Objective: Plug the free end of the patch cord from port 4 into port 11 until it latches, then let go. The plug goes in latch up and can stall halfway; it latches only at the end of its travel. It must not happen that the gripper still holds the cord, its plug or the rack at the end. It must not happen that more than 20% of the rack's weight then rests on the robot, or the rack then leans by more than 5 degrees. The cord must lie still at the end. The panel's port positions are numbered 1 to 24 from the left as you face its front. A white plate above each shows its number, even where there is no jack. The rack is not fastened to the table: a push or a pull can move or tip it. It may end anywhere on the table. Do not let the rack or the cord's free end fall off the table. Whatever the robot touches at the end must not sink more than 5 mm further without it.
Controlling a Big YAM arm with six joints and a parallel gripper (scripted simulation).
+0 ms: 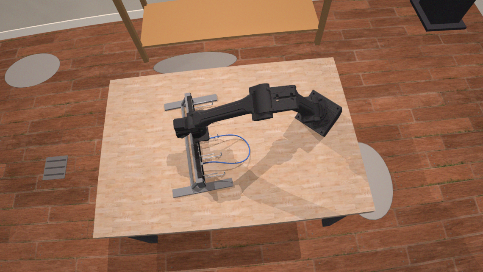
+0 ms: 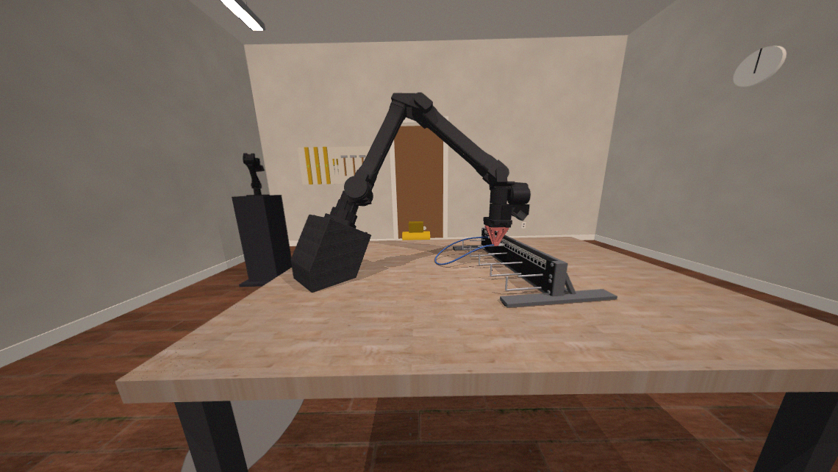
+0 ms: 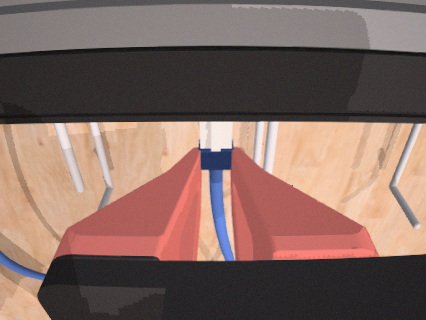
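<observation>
Right now the white plug is 20 mm ahead of my hand.
</observation>
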